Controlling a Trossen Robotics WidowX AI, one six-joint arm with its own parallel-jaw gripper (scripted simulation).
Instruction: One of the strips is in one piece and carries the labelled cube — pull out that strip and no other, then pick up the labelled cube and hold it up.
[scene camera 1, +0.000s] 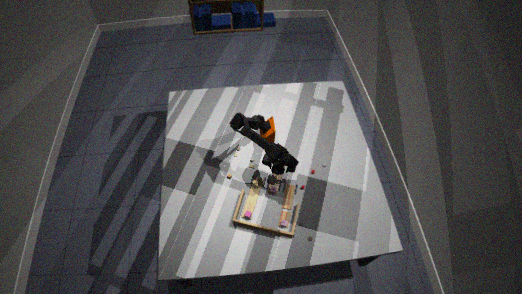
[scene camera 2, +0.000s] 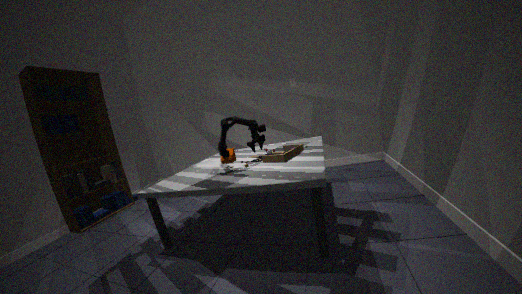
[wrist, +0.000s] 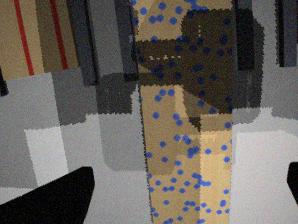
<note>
My gripper (wrist: 190, 175) is open, with nothing in its grasp. Also in view: a strip (wrist: 185, 67).
</note>
